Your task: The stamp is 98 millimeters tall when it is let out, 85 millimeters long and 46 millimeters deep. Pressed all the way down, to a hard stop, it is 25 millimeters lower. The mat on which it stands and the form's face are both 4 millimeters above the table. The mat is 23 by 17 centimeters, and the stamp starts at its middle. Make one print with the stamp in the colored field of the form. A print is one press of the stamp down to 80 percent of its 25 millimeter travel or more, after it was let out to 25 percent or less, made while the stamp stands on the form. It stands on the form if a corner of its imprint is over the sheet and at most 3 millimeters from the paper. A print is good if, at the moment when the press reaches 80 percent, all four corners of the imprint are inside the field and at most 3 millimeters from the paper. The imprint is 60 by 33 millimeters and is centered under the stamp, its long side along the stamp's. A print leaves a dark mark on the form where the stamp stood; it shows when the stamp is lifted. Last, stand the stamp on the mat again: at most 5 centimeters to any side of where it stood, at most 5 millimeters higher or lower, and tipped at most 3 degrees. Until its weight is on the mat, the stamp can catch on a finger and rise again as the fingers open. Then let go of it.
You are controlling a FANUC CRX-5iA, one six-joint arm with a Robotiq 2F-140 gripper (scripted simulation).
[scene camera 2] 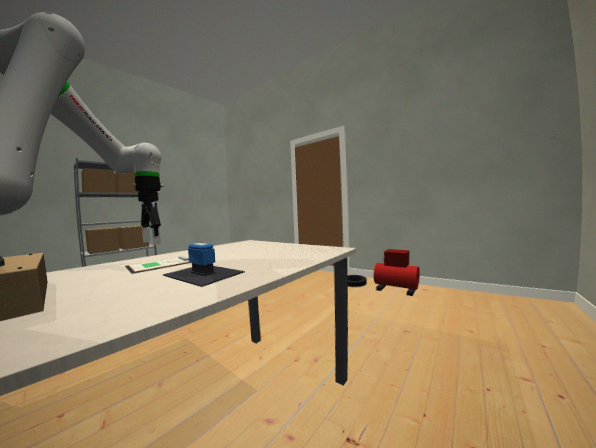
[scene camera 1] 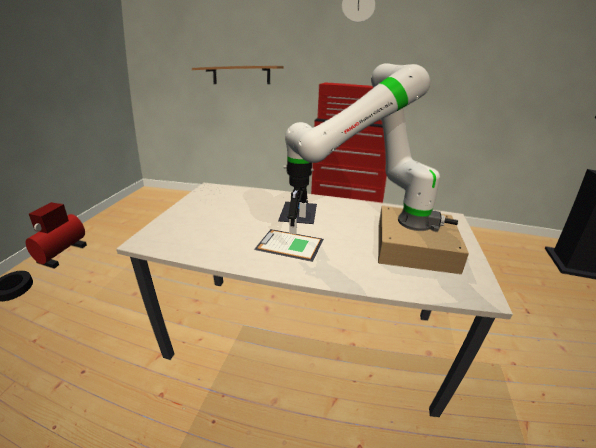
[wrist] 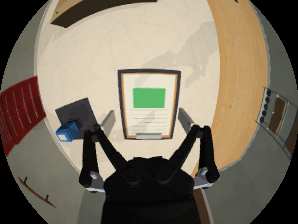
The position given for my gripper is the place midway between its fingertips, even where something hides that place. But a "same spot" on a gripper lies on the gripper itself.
My gripper shows in scene camera 2, in scene camera 1 (297,224) and in the wrist view. The same spot on my gripper: (wrist: 207,174) is (scene camera 2: 142,205).
